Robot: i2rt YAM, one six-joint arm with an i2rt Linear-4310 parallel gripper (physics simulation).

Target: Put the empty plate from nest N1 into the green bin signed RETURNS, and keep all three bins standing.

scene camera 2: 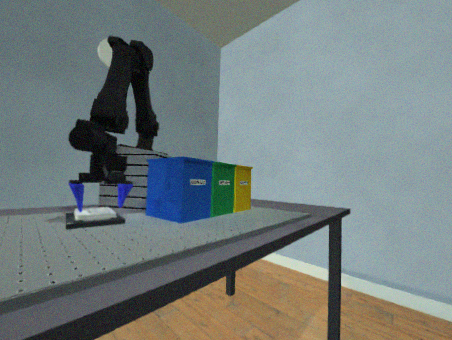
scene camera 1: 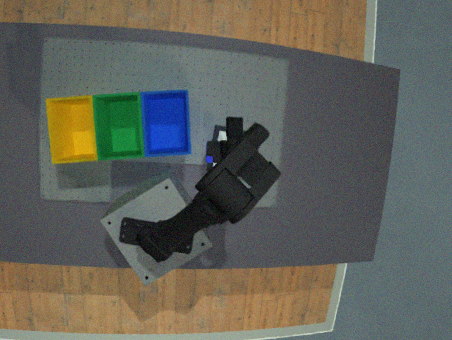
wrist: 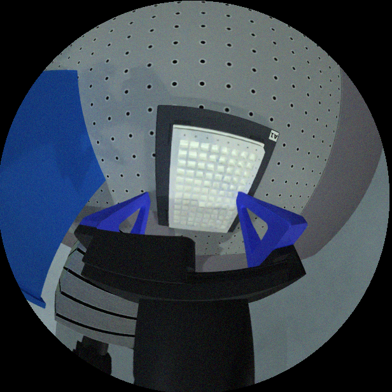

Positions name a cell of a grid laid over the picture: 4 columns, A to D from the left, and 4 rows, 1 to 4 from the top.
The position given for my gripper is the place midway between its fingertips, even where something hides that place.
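There's a blue bin (scene camera 2: B3), and you'd also see the blue bin (scene camera 1: B2) and again the blue bin (wrist: A2). A yellow bin (scene camera 1: A2) is here, also visible as the yellow bin (scene camera 2: C3). I can see a green bin (scene camera 1: B2) too, and that's the green bin (scene camera 2: B3) as well. A white plate (wrist: C2) and a dark nest (wrist: C2) are in the scene, and finally there's my gripper (scene camera 2: A3).
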